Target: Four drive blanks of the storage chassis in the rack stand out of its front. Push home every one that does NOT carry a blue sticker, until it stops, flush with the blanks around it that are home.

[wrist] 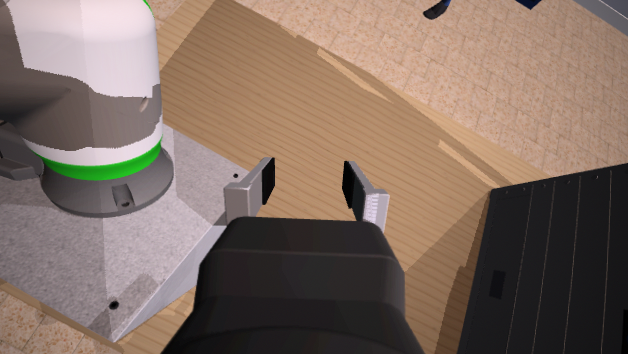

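Where they show: gripper, between the fingertips: point(309, 173); arm's base, origin of its link: point(115, 174).
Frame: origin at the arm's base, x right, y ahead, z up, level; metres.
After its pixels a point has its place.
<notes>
My gripper point(309, 173) {y 0.260, x -0.042, z 0.197 m} is open, with nothing between its two fingers, and hangs over the wooden table top. At the right edge of the wrist view stands a large dark housing point(542, 260) {y 0.762, x -0.088, z -0.021 m} with thin parallel seams, small holes along its upper edge and a small black rectangle. It is cut off by the frame and stands apart from my fingers, to their right. I cannot tell whether this side is part of the rack or of the storage chassis. The drive blanks that stand out and any blue sticker do not show in this view.
The arm's white base with a green ring point(102, 169) stands at the left on a grey speckled plinth point(55, 245) {y 0.018, x 0.097, z 0.058 m}. The wooden table point(300, 100) {y 0.199, x -0.329, z -0.180 m} runs between plinth and housing. Tiled floor point(505, 85) lies beyond its edge, with a dark shoe-like thing point(436, 10) at the top.
</notes>
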